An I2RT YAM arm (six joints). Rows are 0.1 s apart.
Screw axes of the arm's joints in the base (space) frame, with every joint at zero. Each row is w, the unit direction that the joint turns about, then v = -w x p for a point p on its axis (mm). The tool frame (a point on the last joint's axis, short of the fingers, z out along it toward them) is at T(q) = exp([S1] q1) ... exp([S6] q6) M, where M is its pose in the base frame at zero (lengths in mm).
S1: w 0 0 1 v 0 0 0
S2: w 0 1 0 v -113.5 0 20
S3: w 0 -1 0 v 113.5 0 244
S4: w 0 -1 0 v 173.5 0 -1
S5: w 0 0 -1 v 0 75 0
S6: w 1 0 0 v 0 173.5 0
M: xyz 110.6 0 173.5 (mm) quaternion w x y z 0.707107 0 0.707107 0
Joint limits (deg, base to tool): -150..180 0..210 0..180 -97..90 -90..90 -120..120
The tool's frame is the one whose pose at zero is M.
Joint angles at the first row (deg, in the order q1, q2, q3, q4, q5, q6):
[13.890 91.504 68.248 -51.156 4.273 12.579]
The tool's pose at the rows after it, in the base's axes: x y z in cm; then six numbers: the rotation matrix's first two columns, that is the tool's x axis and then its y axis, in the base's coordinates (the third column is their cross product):
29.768 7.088 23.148 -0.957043 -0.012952 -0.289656 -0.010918 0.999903 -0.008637
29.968 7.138 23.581 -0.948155 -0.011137 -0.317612 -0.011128 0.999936 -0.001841
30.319 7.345 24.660 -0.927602 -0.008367 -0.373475 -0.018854 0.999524 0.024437
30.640 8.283 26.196 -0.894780 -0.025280 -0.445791 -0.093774 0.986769 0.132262
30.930 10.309 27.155 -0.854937 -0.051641 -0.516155 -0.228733 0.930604 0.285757
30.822 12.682 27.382 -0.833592 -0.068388 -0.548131 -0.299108 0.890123 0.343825
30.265 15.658 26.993 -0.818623 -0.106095 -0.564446 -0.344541 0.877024 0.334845
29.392 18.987 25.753 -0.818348 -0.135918 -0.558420 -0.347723 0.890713 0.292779
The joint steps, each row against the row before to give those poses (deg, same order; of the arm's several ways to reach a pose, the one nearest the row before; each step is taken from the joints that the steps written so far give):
[0.000 -0.130 0.045 0.546 0.000 -0.001]
[0.001 -0.350 0.414 0.963 0.000 -0.020]
[0.130 -0.831 1.092 1.748 -0.743 -0.024]
[0.831 -1.268 1.182 3.453 -5.989 -0.699]
[2.272 -0.482 0.063 6.186 -9.617 0.109]
[3.672 0.460 -0.021 4.065 -2.776 1.946]
[5.247 1.224 0.001 2.644 2.186 1.814]
[6.097 2.448 0.000 1.639 5.551 3.125]

